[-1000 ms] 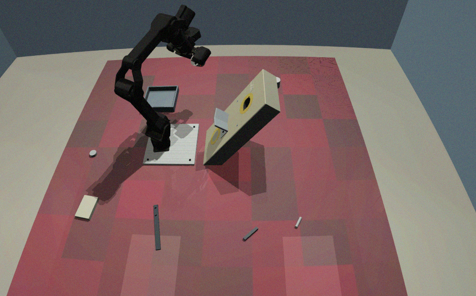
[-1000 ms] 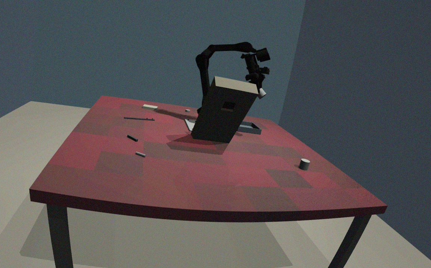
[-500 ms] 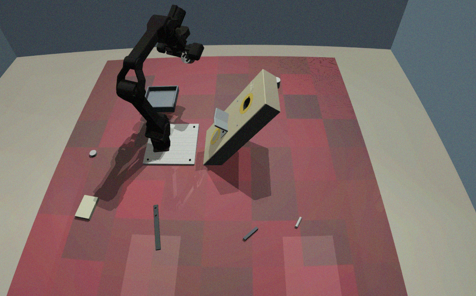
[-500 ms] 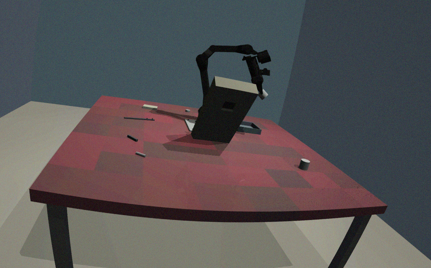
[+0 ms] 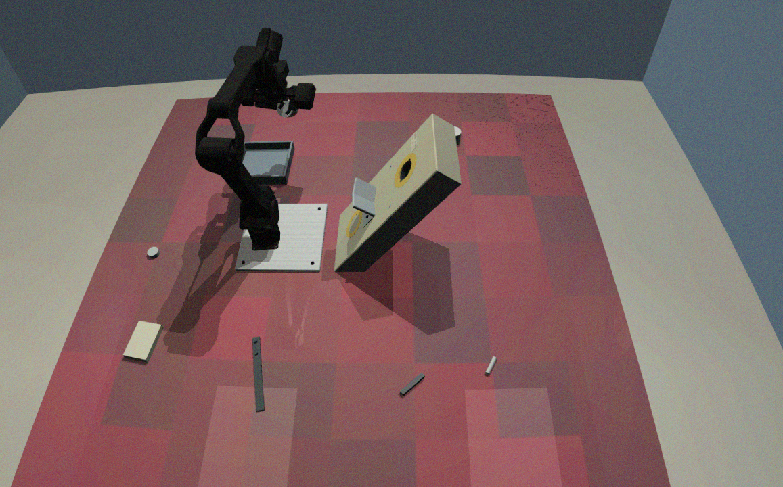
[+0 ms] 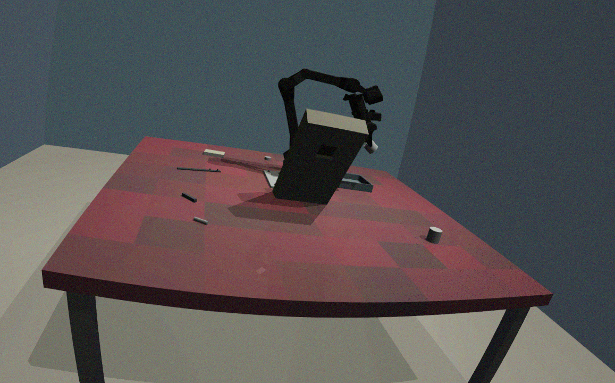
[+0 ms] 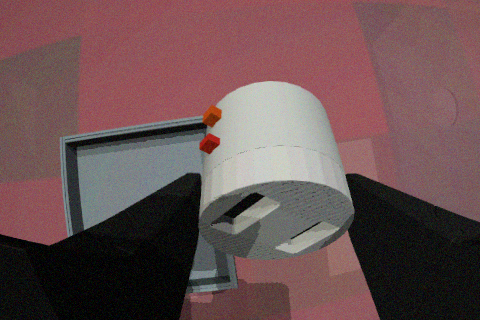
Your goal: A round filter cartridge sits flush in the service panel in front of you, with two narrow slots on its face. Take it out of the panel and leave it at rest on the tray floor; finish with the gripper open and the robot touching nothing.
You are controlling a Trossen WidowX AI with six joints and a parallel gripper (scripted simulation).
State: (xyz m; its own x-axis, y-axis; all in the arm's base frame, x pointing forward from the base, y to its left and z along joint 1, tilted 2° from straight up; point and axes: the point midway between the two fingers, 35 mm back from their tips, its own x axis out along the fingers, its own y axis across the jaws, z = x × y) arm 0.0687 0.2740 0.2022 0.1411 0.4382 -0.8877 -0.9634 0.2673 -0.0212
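Now: the grey tray 10 cm behind my gripper tip, 1 cm to the left of it and 19 cm below it. From my gripper tip the other things lie so: beige service panel: 24 cm ahead, 32 cm to the right, 4 cm below; grey shelf: 18 cm ahead, 31 cm to the right, 6 cm below; round filter cartridge: right at my gripper tip.
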